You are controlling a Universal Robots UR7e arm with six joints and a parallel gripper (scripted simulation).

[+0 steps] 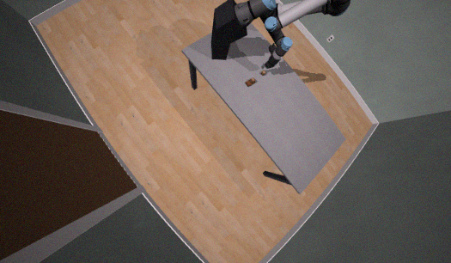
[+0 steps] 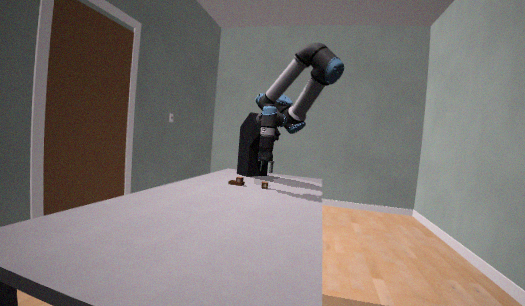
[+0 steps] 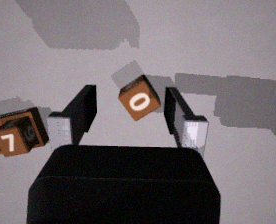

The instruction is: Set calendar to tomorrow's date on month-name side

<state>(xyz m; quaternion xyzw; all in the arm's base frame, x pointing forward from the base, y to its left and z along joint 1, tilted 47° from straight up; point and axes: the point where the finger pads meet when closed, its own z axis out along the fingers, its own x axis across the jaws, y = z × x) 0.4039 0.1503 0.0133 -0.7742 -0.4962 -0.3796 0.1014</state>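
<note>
The brown wooden cube is 90 mm below my hand and 20 mm ahead of it. Also, from my hand: calendar tray 160 mm to the right, 90 mm below, 30 mm ahead.
</note>
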